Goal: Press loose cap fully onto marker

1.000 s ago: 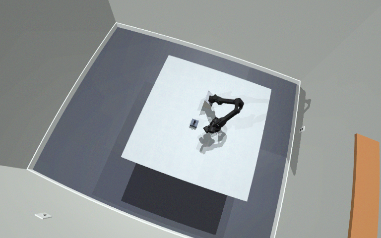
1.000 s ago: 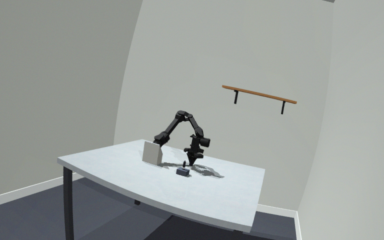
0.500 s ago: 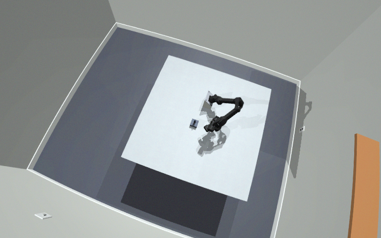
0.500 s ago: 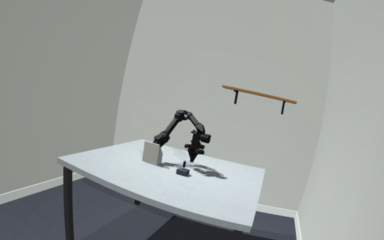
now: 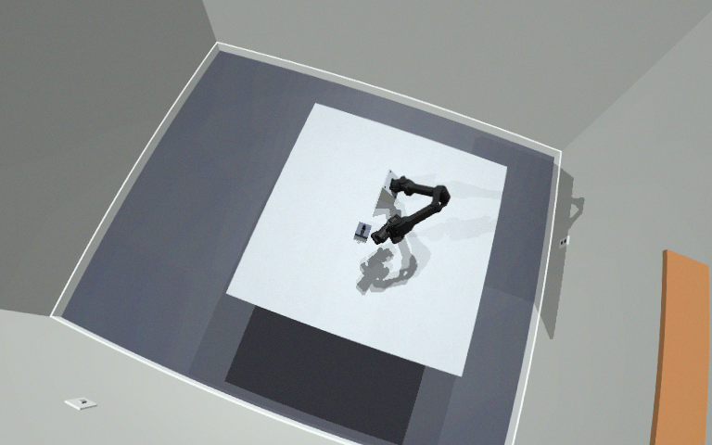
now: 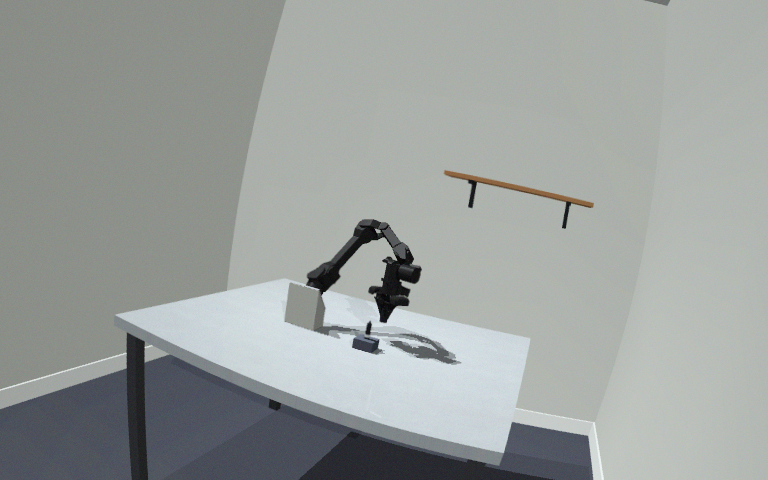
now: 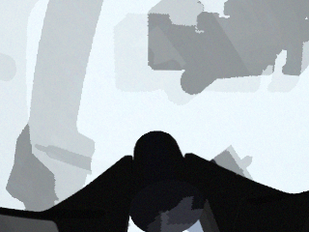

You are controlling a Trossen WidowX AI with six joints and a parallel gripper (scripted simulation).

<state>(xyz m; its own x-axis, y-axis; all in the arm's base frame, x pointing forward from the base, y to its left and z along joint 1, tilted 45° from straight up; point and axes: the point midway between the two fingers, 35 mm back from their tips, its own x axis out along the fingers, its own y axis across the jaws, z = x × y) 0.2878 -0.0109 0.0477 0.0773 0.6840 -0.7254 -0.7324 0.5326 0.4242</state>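
My gripper tip is now 12 cm to the left of the holder block, 8 cm above it and 2 cm past it. Round my gripper tip: dark cap (1 cm above).
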